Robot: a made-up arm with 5 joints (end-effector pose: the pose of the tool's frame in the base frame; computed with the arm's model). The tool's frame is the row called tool.
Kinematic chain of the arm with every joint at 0, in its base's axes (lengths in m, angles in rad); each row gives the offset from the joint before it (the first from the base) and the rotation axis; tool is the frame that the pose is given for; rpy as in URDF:
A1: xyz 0.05 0 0.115 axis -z
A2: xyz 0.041 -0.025 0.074 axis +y
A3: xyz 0.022 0 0.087 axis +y
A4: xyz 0.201 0 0.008 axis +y
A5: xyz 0.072 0.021 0 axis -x
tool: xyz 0 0 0 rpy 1.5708 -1.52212 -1.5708
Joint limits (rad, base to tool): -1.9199..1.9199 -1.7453..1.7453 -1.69..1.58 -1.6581..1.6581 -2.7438..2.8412
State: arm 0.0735 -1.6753 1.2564 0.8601 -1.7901
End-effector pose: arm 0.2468 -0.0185 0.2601 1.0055 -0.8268 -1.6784
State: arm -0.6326 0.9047 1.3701 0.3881 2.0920
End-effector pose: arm 0.0000 -0.0416 0.0339 0.9426 1.1069 2.3279
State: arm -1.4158 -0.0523 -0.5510 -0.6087 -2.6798
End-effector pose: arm 0.0917 0.2411 0.4651 2.4910 1.3652 -0.3143
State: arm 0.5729 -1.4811 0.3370 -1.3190 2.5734
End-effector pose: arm 0.0278 0.0096 0.4502 2.4660 0.0542 0.9771
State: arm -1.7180 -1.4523 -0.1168 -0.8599 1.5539
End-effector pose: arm 0.0693 -0.1032 0.4692 0.3001 -2.8103 -1.2921
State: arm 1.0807 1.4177 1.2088 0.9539 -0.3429
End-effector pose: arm -0.0033 0.0915 0.1051 0.7221 2.0122 -0.9120
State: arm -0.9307 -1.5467 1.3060 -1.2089 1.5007
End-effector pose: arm 0.1467 0.1232 0.3402 -0.7968 -2.9874 0.1742
